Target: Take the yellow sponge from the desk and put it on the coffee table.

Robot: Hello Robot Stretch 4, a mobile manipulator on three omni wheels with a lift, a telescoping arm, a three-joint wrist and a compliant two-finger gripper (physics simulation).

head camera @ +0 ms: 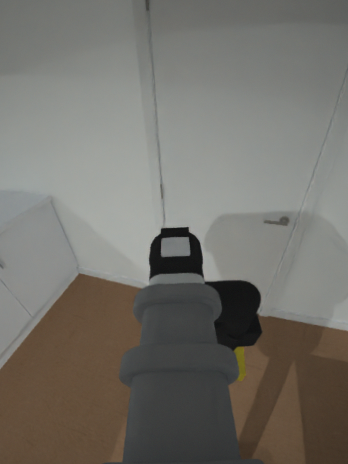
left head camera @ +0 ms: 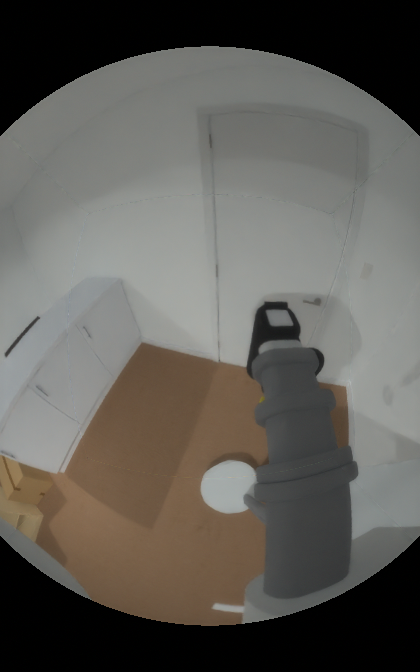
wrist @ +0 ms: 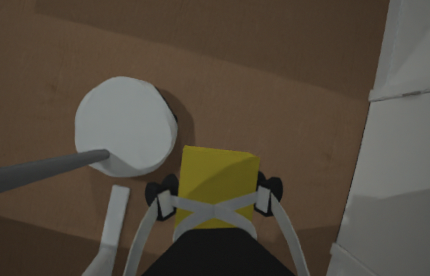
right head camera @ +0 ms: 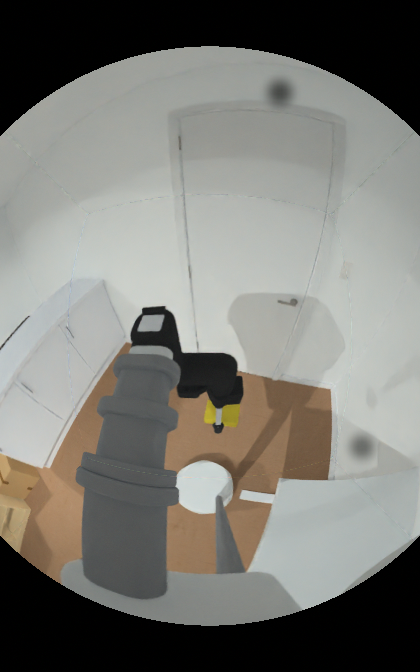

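Seen in the pictures: gripper, fingertip midpoint: (wrist: 212, 186); robot's base at its link origin: (wrist: 133, 128).
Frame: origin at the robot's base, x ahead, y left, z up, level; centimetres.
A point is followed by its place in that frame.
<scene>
The yellow sponge (head camera: 241, 364) @(x 27.0, y -13.9, z 100.6 cm) (left head camera: 261, 399) (right head camera: 231, 415) (wrist: 220, 170) @(x 29.4, y -6.4, z 100.7 cm) is held between the two fingers of my gripper (right head camera: 219, 424) (wrist: 212, 186) @(x 29.1, y -8.7, z 95.9 cm). In the wrist view, one dark fingertip presses on each side of it. The sponge hangs above the brown floor, clear of any surface. In the head view and the left head view the arm hides most of it. A large pale table top (left head camera: 385, 482) (right head camera: 345, 525) shows at the lower right; I cannot tell whether it is the desk or the coffee table.
A white cabinet (head camera: 35, 265) @(x 114.5, y 108.4, z 46.9 cm) (left head camera: 102, 340) (right head camera: 85, 350) stands at the left. A closed door (head camera: 225, 125) @(x 111.3, y -24.4, z 136.1 cm) (left head camera: 280, 225) (right head camera: 250, 250) is ahead. A cardboard box (left head camera: 32, 485) (right head camera: 22, 477) is at the lower left. A white round disc (left head camera: 227, 487) (right head camera: 200, 485) (wrist: 122, 120) @(x 0.3, y 2.9, z 18.7 cm) is below the arm.
</scene>
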